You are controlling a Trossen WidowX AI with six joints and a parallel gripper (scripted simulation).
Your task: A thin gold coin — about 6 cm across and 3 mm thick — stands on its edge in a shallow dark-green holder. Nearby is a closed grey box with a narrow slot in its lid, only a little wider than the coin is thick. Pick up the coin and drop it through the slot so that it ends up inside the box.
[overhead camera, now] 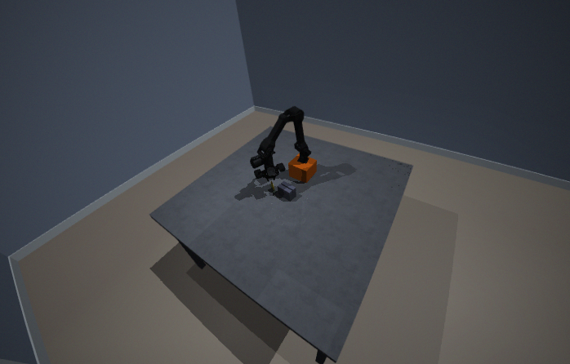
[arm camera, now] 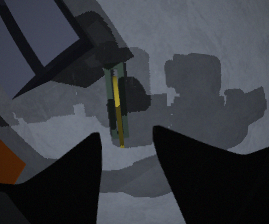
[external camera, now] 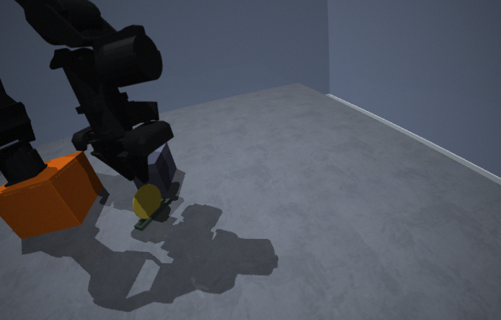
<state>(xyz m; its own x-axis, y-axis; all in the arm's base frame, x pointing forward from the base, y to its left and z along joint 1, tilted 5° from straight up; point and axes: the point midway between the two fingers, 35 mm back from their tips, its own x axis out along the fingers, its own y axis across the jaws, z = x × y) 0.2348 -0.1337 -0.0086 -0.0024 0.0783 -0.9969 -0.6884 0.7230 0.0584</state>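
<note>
My gripper tip is 5 cm above the gold coin.
</note>
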